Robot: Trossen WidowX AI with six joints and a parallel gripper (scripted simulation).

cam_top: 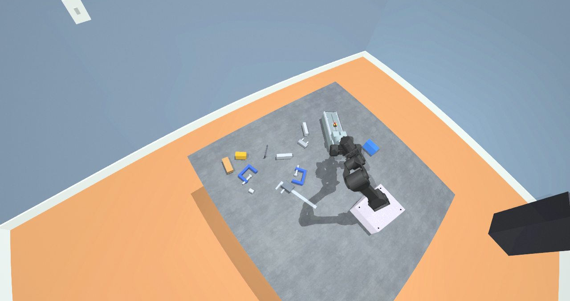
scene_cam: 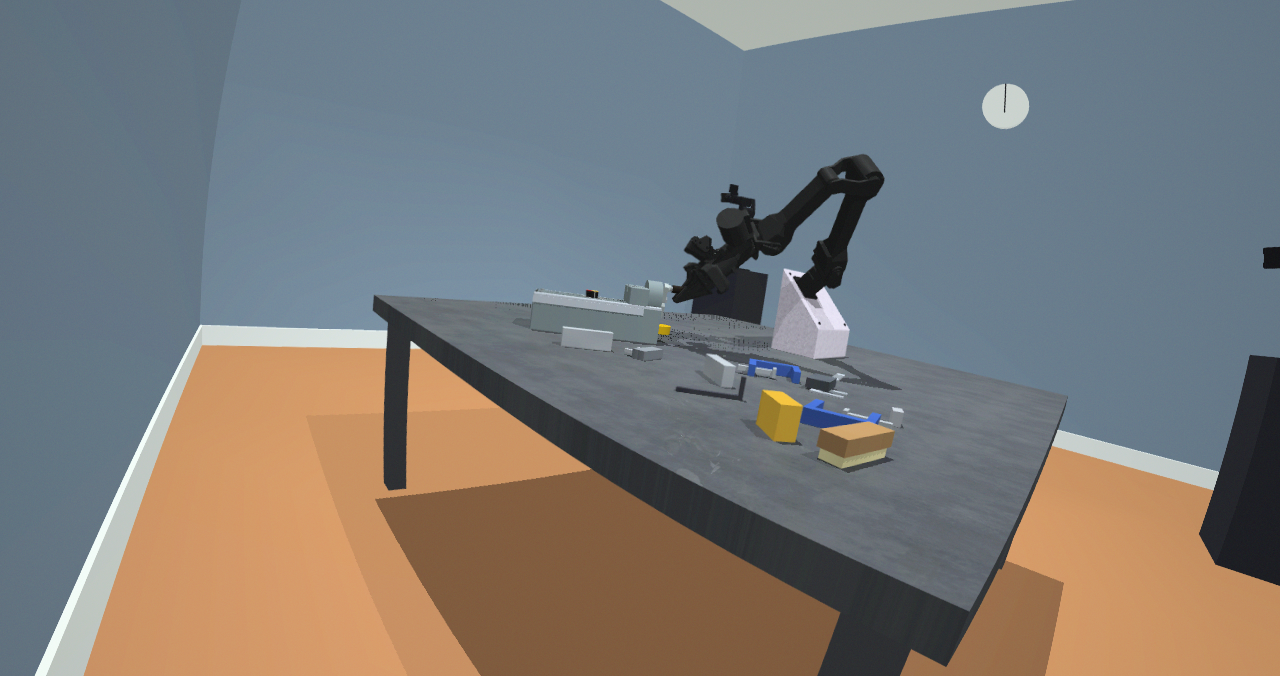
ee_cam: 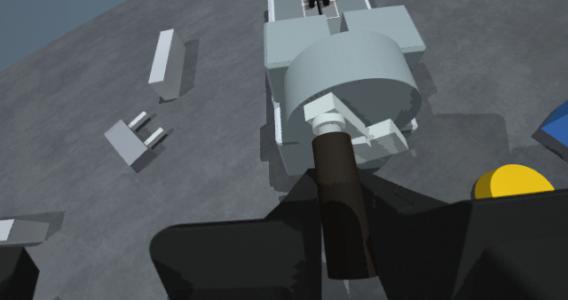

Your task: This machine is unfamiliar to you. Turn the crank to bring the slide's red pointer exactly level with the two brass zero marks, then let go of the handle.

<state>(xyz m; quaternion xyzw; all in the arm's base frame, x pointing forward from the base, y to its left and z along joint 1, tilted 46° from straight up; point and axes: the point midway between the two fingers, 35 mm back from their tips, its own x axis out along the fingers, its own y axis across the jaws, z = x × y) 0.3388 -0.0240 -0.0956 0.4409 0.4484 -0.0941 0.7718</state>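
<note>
Right now the dark handle is 20 mm above my gripper tip, 10 mm to the left of it and 10 mm behind it. Round my gripper tip: red pointer 140 mm ahead, 110 mm to the right, 10 mm below; then yellow round piece 120 mm to the right, 90 mm behind, 80 mm below; then pronged grey block 170 mm ahead, 120 mm to the left, 80 mm below.
</note>
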